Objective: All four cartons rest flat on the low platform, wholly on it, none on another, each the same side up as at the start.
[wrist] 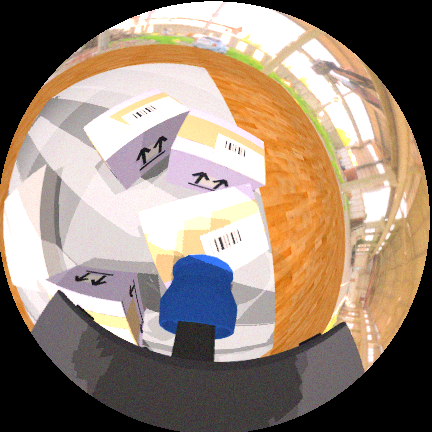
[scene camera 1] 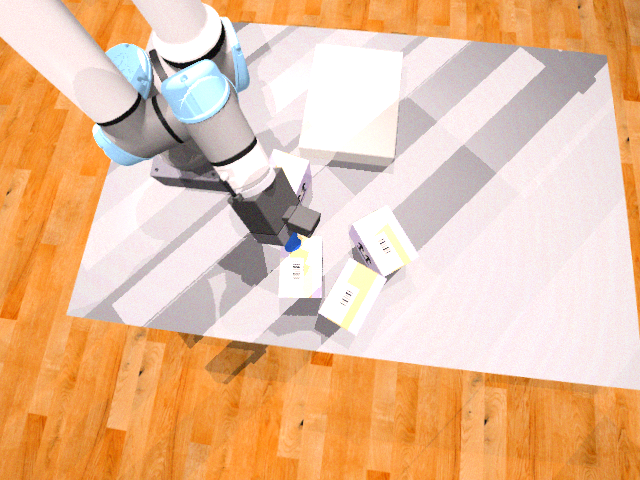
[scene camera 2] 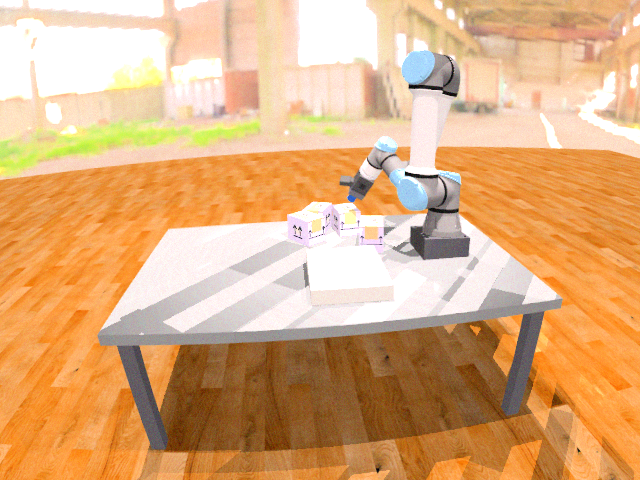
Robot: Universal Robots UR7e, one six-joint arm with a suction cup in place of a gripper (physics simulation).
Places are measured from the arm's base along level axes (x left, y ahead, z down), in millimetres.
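Pixels of known places: hand, its tool point: (wrist: 202, 277) (scene camera 1: 293, 244) (scene camera 2: 350, 199); arm's base, origin of its link: (scene camera 1: 188, 141) (scene camera 2: 441, 231).
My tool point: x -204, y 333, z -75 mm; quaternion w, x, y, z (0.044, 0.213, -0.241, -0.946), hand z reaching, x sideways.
Ahead of a thing's pixels: the offset from my tool point to its top centre. Level surfaces: height alone.
My suction cup (scene camera 1: 293, 242) (scene camera 2: 351, 198) (wrist: 202, 282) is blue and tilted, with suction off and nothing on it. It is a little above a white and lilac carton @[dx -33, dy +19, dz +47 mm] (scene camera 1: 301, 284) (scene camera 2: 346, 219) (wrist: 190, 220), which stands on the table. A second carton @[dx -66, dy +138, dz +47 mm] (scene camera 1: 354, 297) (scene camera 2: 321, 207) (wrist: 220, 145) and a third carton @[dx +63, dy +181, dz +47 mm] (scene camera 1: 382, 242) (scene camera 2: 306, 227) (wrist: 140, 125) stand close together; whether they touch is unclear. A fourth carton @[dx +144, dy -72, dz +47 mm] (scene camera 1: 295, 170) (scene camera 2: 371, 232) (wrist: 102, 305) stands nearer the platform, partly hidden by the wrist in scene camera 1. The low white platform @[dx +433, dy +35, dz +100 mm] (scene camera 1: 351, 103) (scene camera 2: 348, 273) bears no carton.
The grey table @[dz +148 mm] (scene camera 1: 516, 289) (scene camera 2: 206, 289) carries everything. The arm's dark base (scene camera 1: 188, 178) (scene camera 2: 439, 245) stands on it, near the fourth carton. A dark box (scene camera 1: 302, 219) (scene camera 2: 346, 180) sticks out from the wrist beside the cup. Wooden floor lies beyond the table edges.
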